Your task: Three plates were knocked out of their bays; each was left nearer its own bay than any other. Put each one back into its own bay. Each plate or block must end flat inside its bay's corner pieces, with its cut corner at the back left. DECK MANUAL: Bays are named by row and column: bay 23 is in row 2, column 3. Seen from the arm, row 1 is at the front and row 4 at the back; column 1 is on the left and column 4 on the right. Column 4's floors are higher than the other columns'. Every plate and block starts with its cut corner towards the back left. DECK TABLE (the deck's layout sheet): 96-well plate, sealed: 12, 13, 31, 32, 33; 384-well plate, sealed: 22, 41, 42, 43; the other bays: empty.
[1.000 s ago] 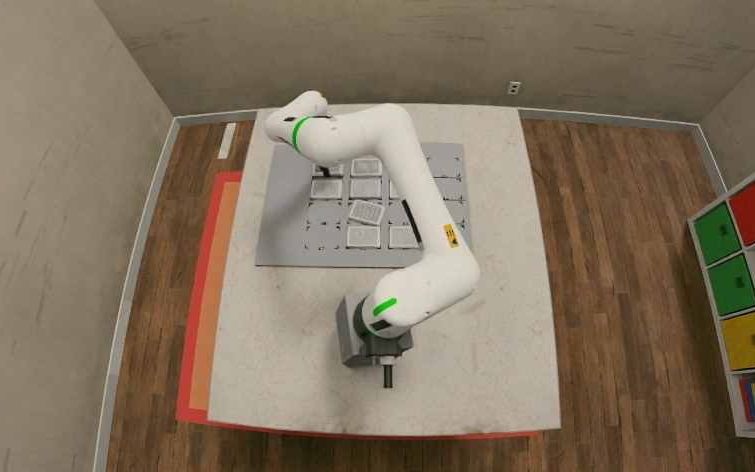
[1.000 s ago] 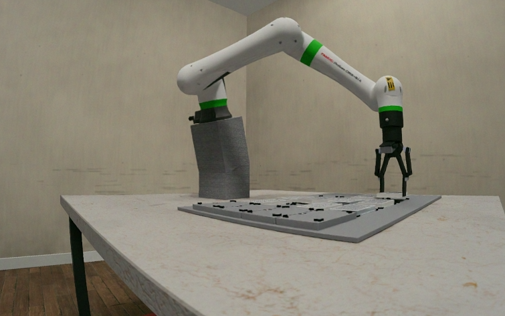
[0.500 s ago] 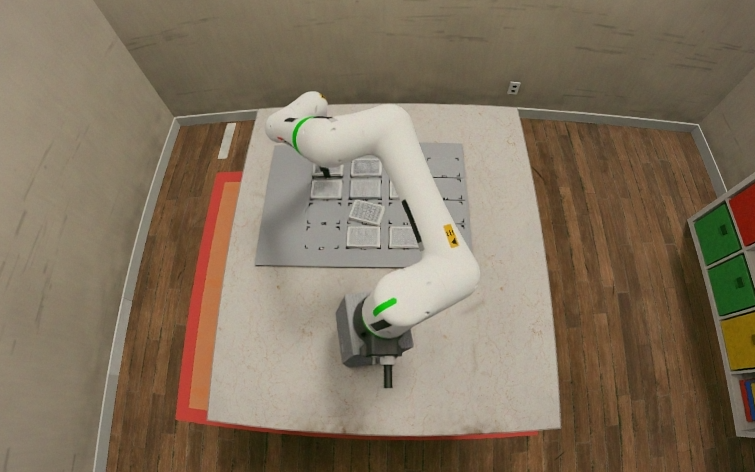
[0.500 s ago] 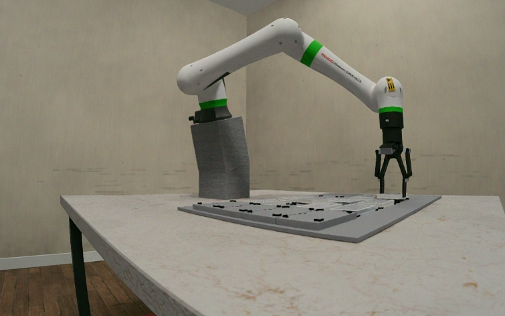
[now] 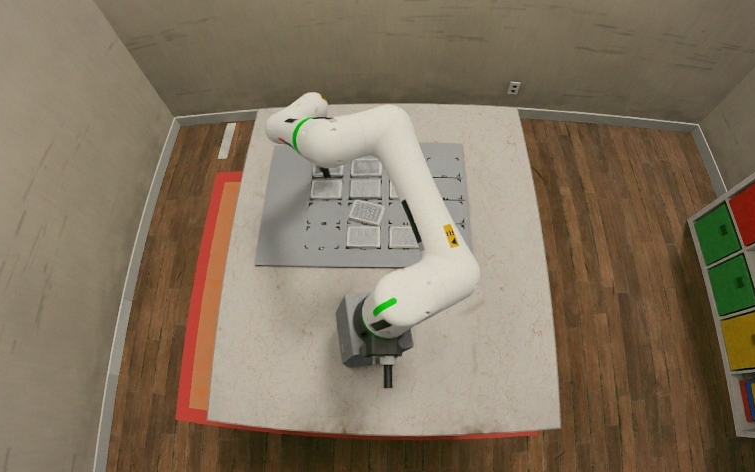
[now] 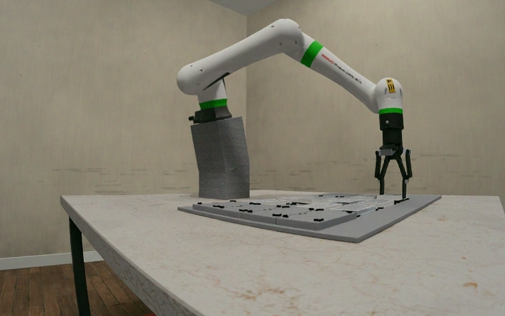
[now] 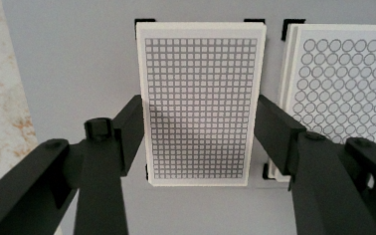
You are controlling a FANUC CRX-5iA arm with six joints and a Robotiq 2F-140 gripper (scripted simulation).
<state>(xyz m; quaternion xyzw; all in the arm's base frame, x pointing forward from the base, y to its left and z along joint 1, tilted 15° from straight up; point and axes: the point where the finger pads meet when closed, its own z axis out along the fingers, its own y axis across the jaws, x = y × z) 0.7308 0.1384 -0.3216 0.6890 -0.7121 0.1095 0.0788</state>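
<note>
My hand is 220 mm past the sealed 384-well plate, 170 mm to the left of it and 30 mm above it.
</note>
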